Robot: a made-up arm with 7 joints.
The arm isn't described. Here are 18 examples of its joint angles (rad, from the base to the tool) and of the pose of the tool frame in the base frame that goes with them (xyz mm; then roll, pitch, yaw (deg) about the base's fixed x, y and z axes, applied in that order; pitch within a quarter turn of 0, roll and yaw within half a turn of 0).
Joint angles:
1: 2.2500 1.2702 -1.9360 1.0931 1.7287 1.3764 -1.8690
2: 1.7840 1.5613 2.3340 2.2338 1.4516 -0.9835 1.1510
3: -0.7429 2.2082 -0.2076 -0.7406 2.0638 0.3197 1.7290
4: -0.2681 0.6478 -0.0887 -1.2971 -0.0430 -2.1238 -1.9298
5: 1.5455 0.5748 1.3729 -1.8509 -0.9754 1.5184 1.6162
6: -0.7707 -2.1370 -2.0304 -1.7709 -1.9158 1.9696 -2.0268
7: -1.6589 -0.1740 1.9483 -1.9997 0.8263 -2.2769 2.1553
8: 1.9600 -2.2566 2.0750 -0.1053 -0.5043 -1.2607 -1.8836
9: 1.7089 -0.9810 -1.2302 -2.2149 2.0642 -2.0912 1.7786
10: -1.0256 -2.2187 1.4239 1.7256 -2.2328 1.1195 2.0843
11: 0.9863 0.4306 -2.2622 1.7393 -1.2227 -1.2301 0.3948
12: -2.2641 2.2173 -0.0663 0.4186 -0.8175 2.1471 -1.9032
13: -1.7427 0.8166 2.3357 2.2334 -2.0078 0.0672 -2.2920
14: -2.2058 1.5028 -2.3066 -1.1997 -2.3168 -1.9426 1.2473
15: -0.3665 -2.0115 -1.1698 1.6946 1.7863 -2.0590 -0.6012
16: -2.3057 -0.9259 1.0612 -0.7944 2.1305 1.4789 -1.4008
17: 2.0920 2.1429 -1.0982 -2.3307 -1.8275 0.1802 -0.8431
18: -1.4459 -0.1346 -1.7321 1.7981 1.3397 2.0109 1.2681
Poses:
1: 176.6 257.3 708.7 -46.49 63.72 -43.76
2: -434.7 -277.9 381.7 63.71 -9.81 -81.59
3: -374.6 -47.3 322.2 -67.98 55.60 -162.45
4: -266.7 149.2 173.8 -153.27 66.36 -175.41
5: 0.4 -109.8 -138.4 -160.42 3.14 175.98
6: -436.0 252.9 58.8 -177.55 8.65 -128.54
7: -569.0 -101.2 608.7 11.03 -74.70 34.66
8: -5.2 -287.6 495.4 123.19 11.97 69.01
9: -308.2 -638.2 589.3 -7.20 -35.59 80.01
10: -54.3 847.2 376.2 173.25 42.56 -166.32
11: -79.9 436.5 653.0 59.53 62.73 148.26
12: -152.9 533.6 586.7 -36.03 -12.79 88.39
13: -109.5 -3.7 257.3 -65.27 -61.50 168.87
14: 443.1 30.7 552.1 -105.14 -28.79 -91.60
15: -194.5 261.8 202.0 -14.58 73.42 56.35
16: -22.0 204.0 1106.0 60.47 43.17 -144.60
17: 244.7 -742.2 740.5 112.80 14.28 27.77
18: 618.7 -119.9 134.7 -170.75 -26.97 17.40
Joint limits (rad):
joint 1: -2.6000..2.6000
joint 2: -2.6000..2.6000
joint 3: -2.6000..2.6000
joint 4: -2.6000..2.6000
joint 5: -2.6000..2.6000
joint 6: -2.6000..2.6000
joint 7: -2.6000..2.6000
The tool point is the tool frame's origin. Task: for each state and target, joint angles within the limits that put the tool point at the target. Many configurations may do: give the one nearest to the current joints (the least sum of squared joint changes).
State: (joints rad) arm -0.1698 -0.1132 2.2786 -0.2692 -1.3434 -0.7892 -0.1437
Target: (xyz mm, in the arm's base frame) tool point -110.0 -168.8 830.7
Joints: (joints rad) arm -0.4306 -0.1427 2.6000 -0.6557 -1.0740 -1.3291 -0.5308
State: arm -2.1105 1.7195 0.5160 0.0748 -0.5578 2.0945 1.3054
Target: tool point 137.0 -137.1 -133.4
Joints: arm -2.5219 2.0354 1.1725 -0.3181 -0.4568 2.0289 1.3671
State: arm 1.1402 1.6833 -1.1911 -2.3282 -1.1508 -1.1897 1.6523
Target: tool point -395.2 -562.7 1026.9
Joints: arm 1.4106 1.7320 -0.8083 -2.1960 -0.8371 -0.9811 1.3829
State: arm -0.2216 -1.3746 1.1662 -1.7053 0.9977 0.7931 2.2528
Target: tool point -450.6 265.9 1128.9
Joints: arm 0.0009 -1.3022 0.7907 -1.5484 0.6574 0.7820 2.0535
